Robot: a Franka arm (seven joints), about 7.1 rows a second.
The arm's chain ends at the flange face. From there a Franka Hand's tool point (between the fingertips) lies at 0.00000 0.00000 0.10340 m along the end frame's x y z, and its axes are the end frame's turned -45 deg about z.
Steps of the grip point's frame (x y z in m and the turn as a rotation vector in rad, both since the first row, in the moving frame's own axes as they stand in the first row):
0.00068, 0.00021, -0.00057, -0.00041, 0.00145, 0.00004
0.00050, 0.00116, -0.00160, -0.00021, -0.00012, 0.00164
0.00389, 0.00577, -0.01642, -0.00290, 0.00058, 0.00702
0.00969, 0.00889, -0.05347, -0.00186, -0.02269, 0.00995
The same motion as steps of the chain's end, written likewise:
0.00049, -0.00026, -0.00057, 0.00074, 0.00132, 0.00004
0.00117, 0.00044, -0.00160, -0.00023, 0.00006, 0.00164
0.00658, 0.00116, -0.01642, -0.00164, 0.00246, 0.00702
0.01467, -0.00235, -0.05344, -0.01736, -0.01473, 0.00995

